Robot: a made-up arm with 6 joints. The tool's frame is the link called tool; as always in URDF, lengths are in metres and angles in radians. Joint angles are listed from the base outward. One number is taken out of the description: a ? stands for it. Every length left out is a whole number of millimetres.
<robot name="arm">
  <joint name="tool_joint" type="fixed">
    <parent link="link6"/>
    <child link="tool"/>
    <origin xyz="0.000 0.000 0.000" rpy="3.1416 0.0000 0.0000"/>
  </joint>
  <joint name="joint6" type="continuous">
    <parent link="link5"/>
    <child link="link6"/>
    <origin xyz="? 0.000 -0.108" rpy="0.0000 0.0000 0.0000"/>
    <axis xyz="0 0 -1"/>
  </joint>
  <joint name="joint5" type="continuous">
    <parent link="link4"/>
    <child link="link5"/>
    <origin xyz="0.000 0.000 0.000" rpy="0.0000 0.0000 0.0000"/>
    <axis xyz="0 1 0"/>
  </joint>
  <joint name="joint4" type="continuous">
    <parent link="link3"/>
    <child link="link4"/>
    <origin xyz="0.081 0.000 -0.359" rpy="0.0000 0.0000 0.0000"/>
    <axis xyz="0 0 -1"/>
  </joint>
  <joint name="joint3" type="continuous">
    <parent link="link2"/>
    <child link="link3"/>
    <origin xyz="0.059 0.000 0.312" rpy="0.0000 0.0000 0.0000"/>
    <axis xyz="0 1 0"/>
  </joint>
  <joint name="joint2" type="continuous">
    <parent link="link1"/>
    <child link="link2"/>
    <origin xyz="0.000 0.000 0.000" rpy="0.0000 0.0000 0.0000"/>
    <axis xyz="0 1 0"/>
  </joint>
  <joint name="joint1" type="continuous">
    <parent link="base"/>
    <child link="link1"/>
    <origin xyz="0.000 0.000 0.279" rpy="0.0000 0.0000 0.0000"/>
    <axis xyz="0 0 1"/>
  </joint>
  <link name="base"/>
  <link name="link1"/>
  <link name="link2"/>
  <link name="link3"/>
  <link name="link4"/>
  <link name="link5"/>
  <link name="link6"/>
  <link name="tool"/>
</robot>
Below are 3 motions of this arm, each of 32 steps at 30 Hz.
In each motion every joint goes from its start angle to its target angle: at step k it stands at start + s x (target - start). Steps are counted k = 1, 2, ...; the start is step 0. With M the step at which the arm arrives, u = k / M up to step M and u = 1 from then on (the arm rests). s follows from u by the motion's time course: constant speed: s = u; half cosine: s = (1 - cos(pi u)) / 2; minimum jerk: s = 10 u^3 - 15 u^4 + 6 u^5.
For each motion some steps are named. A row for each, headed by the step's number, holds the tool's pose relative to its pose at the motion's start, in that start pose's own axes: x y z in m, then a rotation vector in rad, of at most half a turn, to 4 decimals.
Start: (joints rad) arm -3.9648 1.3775 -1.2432 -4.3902 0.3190 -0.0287
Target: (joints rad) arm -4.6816 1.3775 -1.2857 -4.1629 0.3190 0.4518
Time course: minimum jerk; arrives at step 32
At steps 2, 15, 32:
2: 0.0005 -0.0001 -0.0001 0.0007 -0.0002 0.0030
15: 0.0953 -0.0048 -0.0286 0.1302 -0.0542 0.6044
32: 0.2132 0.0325 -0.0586 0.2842 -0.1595 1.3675

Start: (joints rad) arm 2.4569 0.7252 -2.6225 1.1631 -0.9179 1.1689
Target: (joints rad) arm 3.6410 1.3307 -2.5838 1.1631 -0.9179 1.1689
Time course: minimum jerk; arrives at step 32
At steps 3, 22, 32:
3: -0.0009 0.0051 -0.0032 -0.0095 -0.0010 0.0008
22: -0.0982 0.2806 -0.6404 -1.0376 -0.3503 -0.0085
32: -0.0874 0.2417 -0.8065 -1.2346 -0.4919 -0.0308

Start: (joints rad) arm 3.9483 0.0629 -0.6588 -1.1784 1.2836 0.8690
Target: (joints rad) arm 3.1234 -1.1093 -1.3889 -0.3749 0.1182 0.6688
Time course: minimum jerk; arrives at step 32
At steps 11, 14, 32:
11: 0.0339 0.1695 -0.0366 0.3173 0.1461 0.4878
14: 0.0063 0.3120 -0.0700 0.4465 0.3478 0.8374
32: -0.4932 0.5650 -0.3902 -0.0311 1.7621 1.7142

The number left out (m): 0.085
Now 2 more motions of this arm.
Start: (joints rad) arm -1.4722 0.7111 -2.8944 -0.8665 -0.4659 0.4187
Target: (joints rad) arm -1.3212 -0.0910 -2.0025 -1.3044 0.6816 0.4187
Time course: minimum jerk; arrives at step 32
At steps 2, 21, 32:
2: 0.0002 0.0001 0.0004 -0.0004 -0.0025 -0.0005
21: 0.0629 0.0474 0.0242 -0.2296 -0.8096 -0.2805
32: 0.0828 0.0692 -0.0093 -0.3356 -1.0128 -0.3868

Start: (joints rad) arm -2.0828 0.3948 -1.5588 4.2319 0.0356 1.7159
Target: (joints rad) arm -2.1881 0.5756 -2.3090 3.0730 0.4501 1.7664
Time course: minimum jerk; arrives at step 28
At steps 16, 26, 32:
16: 0.1103 0.1446 0.0145 -0.5112 0.3981 -0.6431
26: 0.1863 0.2214 -0.0215 -0.8460 0.6192 -1.0117
32: 0.1869 0.2220 -0.0220 -0.8490 0.6211 -1.0150

